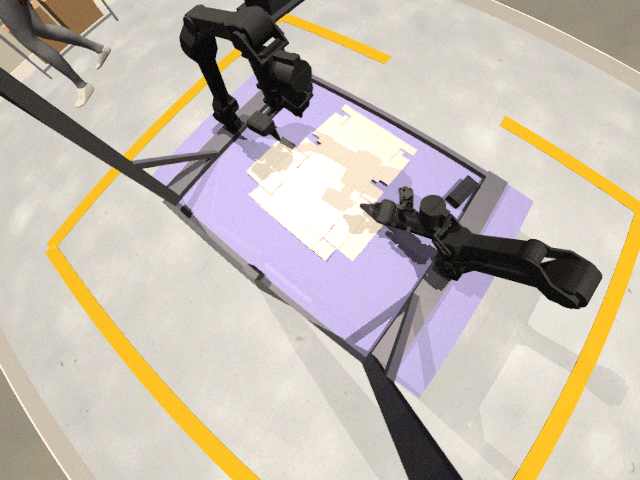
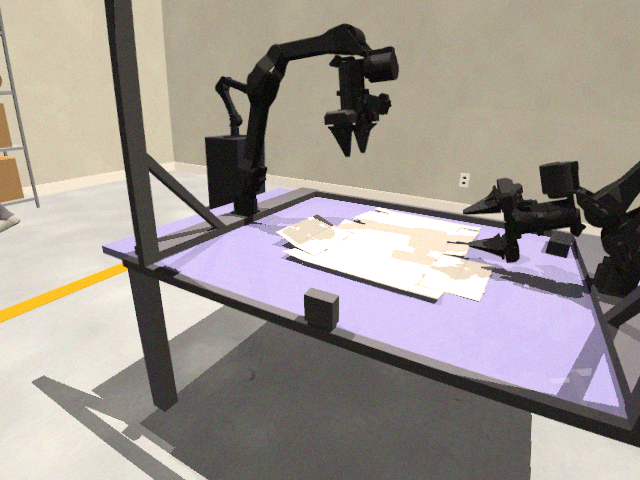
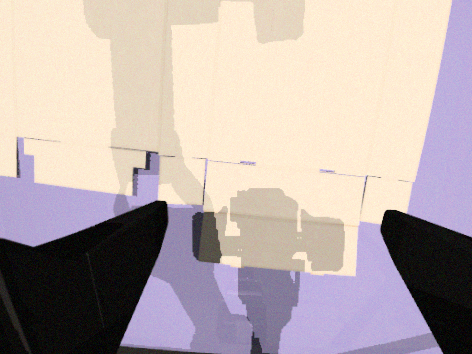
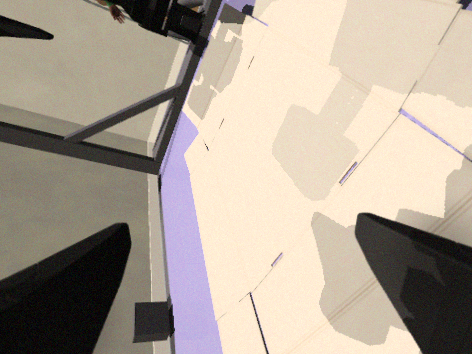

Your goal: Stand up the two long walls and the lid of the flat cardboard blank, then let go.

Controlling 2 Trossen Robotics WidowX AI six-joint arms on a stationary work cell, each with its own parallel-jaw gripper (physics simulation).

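Frame: origin at the left arm's base, x left, y back, z up, level; centimetres.
Seen in the pictures: left gripper, fingertip midpoint: [image 1: 289,128] [image 2: 355,154] [image 3: 275,216]; right gripper, fingertip midpoint: [image 1: 365,207] [image 2: 465,228] [image 4: 244,228]; left arm's base at its link origin: [image 1: 233,125] [image 2: 245,212] [image 4: 198,28]; right arm's base at its link origin: [image 1: 445,266] [image 2: 613,290].
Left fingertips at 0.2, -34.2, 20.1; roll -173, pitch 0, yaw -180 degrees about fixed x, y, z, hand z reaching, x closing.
Offsets run from my left fingertips to a thing's top centre, as dx, dy, dz. "pt": to the spot under its first point. Level surfaces: height alone.
The cream cardboard blank [image 1: 320,178] [image 2: 379,250] [image 3: 280,100] [image 4: 240,200] is spread on the table, its large panels flat or nearly flat. Its near long edge strip @(-18.9, -9.1, -20.8) [image 2: 356,273] sits slightly above the table, with shadow beneath. An end flap @(pt -5.0, +10.7, -19.7) [image 1: 268,162] [image 2: 310,232] at the left is slightly tilted. I cannot tell exactly which far panel is the lid. My left gripper [image 1: 290,126] [image 2: 355,153] [image 3: 275,216] is open and empty, pointing down high above the left end. My right gripper [image 2: 457,227] [image 4: 244,228] is open and empty, sideways beside the right end, one finger above the other.
The purple table @(dz -22.0) [image 1: 232,196] [image 2: 248,279] has a dark raised frame around it. A dark block @(-37.0, -11.6, -16.3) [image 2: 321,308] [image 4: 152,321] stands on the near rail. Another dark block @(+25.3, -49.4, -18.5) [image 1: 462,191] [image 2: 559,243] lies near my right arm's base. A tall post [image 2: 131,155] rises at the left.
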